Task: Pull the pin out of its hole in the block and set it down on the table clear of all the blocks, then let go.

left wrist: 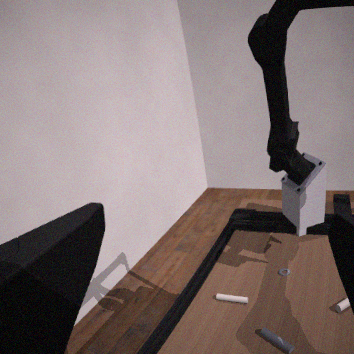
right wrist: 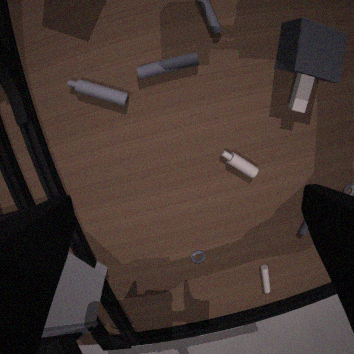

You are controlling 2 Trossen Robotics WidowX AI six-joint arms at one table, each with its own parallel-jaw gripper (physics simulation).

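Frame: origin at the left arm's base, x ahead, y left, z up, level; millimetres.
Where they show: left gripper, fingertip midpoint: (left wrist: 223, 222); right gripper, fingertip midpoint: (right wrist: 189, 203); right arm's base at its link origin: (left wrist: 301, 171) (right wrist: 51, 343).
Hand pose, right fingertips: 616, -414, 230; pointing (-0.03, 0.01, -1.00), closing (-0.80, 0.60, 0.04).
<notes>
After its pixels a point has its place, as x, y, z.
A dark grey block (right wrist: 320, 52) @(444, -362, 20) stands at the upper right of the right wrist view. A pale square-sided pin (right wrist: 303, 91) @(479, -327, -8) sticks out of its lower side; the hole is hidden. My right gripper (right wrist: 189, 203) @(616, -414, 230) is open with nothing between its fingers, and the block and pin are beyond its fingertips. My left gripper (left wrist: 223, 222) @(350, -68, 317) is open and empty, its fingers wide apart at the sides of the left wrist view. The block and pin cannot be made out in the left wrist view.
Grey cylinders (right wrist: 102, 93) @(669, -471, -24) (right wrist: 167, 66) @(592, -446, -24) (left wrist: 276, 340) @(547, -146, -28), a white stepped cylinder (right wrist: 242, 165) @(595, -292, -24), a short white rod (right wrist: 265, 279) @(673, -91, -28) (left wrist: 231, 298) @(669, -86, -30) and a ring (right wrist: 198, 256) @(730, -198, -39) (left wrist: 284, 272) @(721, -203, -37) lie loose. A black raised border (left wrist: 185, 295) @(684, 0, -21) edges the table. The other arm (left wrist: 276, 95) @(797, -222, 309) stands at the back.
</notes>
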